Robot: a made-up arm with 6 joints. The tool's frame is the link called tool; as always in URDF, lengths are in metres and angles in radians. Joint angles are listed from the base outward. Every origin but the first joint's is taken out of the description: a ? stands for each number. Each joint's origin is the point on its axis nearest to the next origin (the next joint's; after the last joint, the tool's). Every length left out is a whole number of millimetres.
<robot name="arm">
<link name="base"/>
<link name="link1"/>
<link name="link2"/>
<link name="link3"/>
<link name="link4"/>
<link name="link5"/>
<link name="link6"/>
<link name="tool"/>
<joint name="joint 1" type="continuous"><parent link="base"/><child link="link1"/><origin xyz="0.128 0.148 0.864" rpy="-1.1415 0.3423 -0.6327"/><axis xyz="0 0 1"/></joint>
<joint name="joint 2" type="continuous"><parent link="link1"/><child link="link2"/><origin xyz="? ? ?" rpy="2.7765 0.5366 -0.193"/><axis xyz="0 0 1"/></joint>
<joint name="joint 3" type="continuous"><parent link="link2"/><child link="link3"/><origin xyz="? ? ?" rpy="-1.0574 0.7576 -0.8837"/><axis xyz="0 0 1"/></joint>
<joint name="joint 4" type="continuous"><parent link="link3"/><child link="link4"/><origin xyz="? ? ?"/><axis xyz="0 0 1"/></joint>
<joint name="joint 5" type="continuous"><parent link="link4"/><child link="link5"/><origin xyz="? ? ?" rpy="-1.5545 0.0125 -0.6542"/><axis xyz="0 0 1"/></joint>
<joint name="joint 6" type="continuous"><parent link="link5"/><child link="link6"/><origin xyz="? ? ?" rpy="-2.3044 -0.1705 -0.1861"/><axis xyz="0 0 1"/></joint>
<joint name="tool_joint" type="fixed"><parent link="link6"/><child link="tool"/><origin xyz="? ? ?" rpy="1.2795 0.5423 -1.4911"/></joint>
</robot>
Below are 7 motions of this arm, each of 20 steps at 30 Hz.
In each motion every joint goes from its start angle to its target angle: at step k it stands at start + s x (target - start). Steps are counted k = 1, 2, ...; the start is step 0. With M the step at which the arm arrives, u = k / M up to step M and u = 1 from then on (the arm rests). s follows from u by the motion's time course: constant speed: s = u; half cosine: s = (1 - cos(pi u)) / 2; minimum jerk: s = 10 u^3 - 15 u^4 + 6 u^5.
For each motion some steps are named. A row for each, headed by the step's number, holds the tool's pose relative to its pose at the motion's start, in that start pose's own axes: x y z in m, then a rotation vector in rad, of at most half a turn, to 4 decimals.
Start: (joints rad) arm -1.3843 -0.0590 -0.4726 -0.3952 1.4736 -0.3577
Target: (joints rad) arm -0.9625 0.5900 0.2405 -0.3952 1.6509 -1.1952
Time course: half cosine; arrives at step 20
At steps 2, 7, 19, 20:
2: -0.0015 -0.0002 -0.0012 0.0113 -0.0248 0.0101
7: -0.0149 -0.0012 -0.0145 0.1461 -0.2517 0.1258
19: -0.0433 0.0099 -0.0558 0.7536 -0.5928 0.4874
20: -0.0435 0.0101 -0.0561 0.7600 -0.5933 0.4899

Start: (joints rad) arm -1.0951 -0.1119 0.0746 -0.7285 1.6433 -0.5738
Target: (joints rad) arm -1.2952 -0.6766 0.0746 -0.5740 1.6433 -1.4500
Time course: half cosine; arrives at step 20
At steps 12, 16, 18, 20:
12: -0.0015 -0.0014 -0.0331 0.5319 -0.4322 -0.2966
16: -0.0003 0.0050 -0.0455 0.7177 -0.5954 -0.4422
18: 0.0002 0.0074 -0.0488 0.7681 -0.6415 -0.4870
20: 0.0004 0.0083 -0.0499 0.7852 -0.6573 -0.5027

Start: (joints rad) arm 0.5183 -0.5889 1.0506 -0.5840 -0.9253 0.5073
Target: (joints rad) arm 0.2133 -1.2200 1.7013 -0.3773 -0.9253 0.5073
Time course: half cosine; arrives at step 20
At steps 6, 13, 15, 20:
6: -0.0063 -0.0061 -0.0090 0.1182 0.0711 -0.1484
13: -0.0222 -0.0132 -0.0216 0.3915 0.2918 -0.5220
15: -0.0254 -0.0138 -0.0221 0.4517 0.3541 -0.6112
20: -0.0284 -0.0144 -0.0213 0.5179 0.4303 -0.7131

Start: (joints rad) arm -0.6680 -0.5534 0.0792 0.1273 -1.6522 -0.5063
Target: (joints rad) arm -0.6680 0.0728 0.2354 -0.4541 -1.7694 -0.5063
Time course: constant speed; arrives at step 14
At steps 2, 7, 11, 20:
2: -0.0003 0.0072 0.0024 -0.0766 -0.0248 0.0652
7: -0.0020 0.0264 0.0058 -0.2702 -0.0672 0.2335
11: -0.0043 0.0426 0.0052 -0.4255 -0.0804 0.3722
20: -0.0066 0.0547 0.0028 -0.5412 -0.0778 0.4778

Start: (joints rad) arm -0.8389 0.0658 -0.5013 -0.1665 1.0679 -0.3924
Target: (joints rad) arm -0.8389 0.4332 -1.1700 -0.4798 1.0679 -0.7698
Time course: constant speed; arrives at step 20
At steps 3, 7, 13, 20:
3: 0.0026 0.0013 0.0015 -0.0534 0.0303 -0.0928
7: 0.0054 0.0029 0.0036 -0.1303 0.0580 -0.2223
13: 0.0083 0.0051 0.0073 -0.2563 0.0731 -0.4254
20: 0.0101 0.0076 0.0124 -0.4165 0.0537 -0.6708

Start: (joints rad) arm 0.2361 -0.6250 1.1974 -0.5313 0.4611 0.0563
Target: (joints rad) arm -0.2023 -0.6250 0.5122 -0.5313 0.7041 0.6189
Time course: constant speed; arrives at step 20
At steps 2, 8, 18, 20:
2: 0.0131 -0.0052 -0.0005 -0.0198 0.0755 0.0295
8: 0.0527 -0.0191 -0.0012 -0.0860 0.3025 0.1126
18: 0.1178 -0.0372 0.0004 -0.2063 0.6822 0.2275
20: 0.1303 -0.0402 0.0010 -0.2299 0.7583 0.2464

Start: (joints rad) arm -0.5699 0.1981 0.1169 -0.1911 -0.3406 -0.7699
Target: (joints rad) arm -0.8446 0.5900 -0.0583 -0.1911 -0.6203 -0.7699
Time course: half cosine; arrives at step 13
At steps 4, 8, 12, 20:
4: 0.0078 0.0018 -0.0015 -0.1544 0.0127 0.0977
8: 0.0216 0.0065 -0.0099 -0.4926 0.0620 0.2917
12: 0.0286 0.0085 -0.0197 -0.7231 0.1125 0.4096
20: 0.0289 0.0086 -0.0202 -0.7340 0.1152 0.4150

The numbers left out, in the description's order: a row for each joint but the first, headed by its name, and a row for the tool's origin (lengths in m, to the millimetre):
joint 2: 0.102 0.124 0
joint 3: 0.024 -0.061 0
joint 4: -0.014 0.049 0
joint 5: 0.024 0.006 0
joint 6: -0.079 -0.015 0
tool: -0.027 0.025 0

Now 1 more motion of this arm.
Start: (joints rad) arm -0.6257 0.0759 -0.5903 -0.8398 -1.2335 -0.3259
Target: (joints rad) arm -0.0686 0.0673 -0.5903 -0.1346 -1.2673 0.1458
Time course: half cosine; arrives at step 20
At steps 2, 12, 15, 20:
2: 0.0007 0.0023 0.0029 -0.0143 -0.0001 -0.0034
12: 0.0024 0.0657 0.0737 -0.3078 -0.0013 -0.1548
15: -0.0033 0.0864 0.0938 -0.3658 0.0023 -0.2217
20: -0.0093 0.1014 0.1077 -0.3966 0.0071 -0.2743

